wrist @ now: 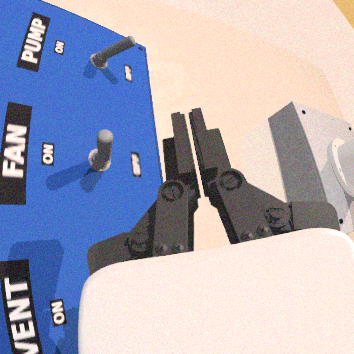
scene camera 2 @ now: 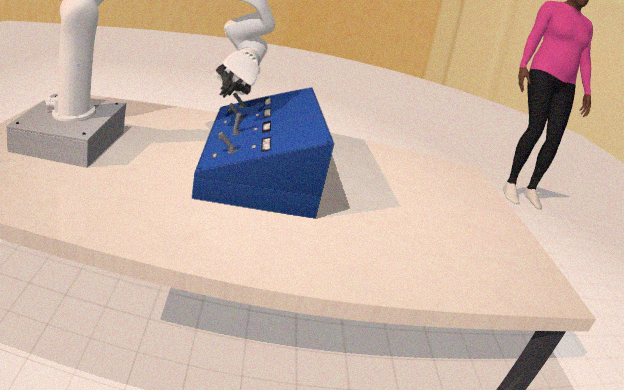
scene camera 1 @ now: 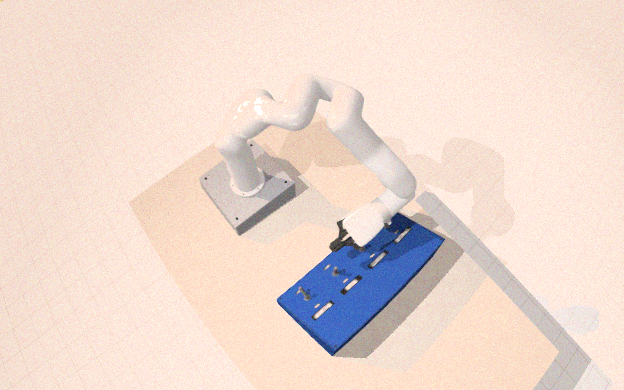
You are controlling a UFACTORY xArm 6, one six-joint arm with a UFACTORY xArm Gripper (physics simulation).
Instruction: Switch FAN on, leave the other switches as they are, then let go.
Scene:
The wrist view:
my gripper: 188, 127
blue switch panel: 66, 199
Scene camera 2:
my gripper: 225, 92
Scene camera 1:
my gripper: 330, 249

